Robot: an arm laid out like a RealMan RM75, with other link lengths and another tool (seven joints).
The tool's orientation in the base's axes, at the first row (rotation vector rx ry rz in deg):
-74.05, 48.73, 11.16
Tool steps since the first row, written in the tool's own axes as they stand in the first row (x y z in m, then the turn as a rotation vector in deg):
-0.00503, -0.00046, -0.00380, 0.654, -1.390, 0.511
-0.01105, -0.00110, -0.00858, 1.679, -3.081, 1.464
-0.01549, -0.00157, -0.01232, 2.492, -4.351, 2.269
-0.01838, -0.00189, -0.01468, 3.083, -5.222, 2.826
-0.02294, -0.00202, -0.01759, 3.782, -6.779, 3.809
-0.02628, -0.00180, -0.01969, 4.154, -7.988, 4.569
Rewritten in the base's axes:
-0.00489, -0.00193, 0.00351, 1.473, -0.177, 0.648
-0.01080, -0.00447, 0.00776, 3.570, -0.170, 1.298
-0.01526, -0.00653, 0.01090, 5.214, -0.098, 1.760
-0.01811, -0.00781, 0.01295, 6.367, -0.056, 2.055
-0.02248, -0.00899, 0.01592, 8.175, 0.125, 2.814
-0.02584, -0.00973, 0.01786, 9.460, 0.316, 3.514

